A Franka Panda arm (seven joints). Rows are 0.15 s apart.
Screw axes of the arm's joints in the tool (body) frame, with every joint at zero. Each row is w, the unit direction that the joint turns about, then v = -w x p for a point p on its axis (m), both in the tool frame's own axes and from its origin. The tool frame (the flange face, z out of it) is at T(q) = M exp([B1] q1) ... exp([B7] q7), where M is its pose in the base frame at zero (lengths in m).
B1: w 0 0 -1 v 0 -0.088 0
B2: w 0 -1 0 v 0.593 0 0.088
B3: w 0 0 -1 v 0 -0.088 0
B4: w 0 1 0 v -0.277 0 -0.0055
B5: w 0 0 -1 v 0 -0.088 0
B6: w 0 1 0 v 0.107 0 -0.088
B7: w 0 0 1 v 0 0 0
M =
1 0 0 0.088
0 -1 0 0
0 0 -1 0.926
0 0 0 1
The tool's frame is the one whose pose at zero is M.
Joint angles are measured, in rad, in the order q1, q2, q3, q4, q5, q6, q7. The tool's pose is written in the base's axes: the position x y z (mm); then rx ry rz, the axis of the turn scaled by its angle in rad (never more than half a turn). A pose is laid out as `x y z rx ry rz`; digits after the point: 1 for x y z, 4 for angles.
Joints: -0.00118 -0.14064 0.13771 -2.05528 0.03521 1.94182 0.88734
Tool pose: 512.4 75.3 500.4 -2.8920 1.1622 -0.0248
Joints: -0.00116 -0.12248 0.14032 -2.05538 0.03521 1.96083 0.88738
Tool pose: 517.1 77.0 492.7 -2.8914 1.1582 -0.0245
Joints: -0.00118 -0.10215 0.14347 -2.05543 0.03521 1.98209 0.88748
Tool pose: 522.2 78.9 484.0 -2.8906 1.1535 -0.0240
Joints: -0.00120 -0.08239 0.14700 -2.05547 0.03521 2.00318 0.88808
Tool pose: 527.0 81.0 475.5 -2.8895 1.1489 -0.0241
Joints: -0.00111 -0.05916 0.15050 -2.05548 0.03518 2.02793 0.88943
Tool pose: 532.5 83.2 465.4 -2.8874 1.1452 -0.0241
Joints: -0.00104 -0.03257 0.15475 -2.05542 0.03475 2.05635 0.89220
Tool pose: 538.4 85.9 453.8 -2.8844 1.1424 -0.0244
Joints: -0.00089 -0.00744 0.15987 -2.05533 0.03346 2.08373 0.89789
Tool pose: 543.7 89.0 442.8 -2.8810 1.1420 -0.0258
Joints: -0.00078 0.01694 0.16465 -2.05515 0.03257 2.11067 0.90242
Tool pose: 548.6 92.0 432.0 -2.8772 1.1406 -0.0273
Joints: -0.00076 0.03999 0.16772 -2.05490 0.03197 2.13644 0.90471
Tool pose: 553.2 94.0 421.8 -2.8733 1.1386 -0.0290
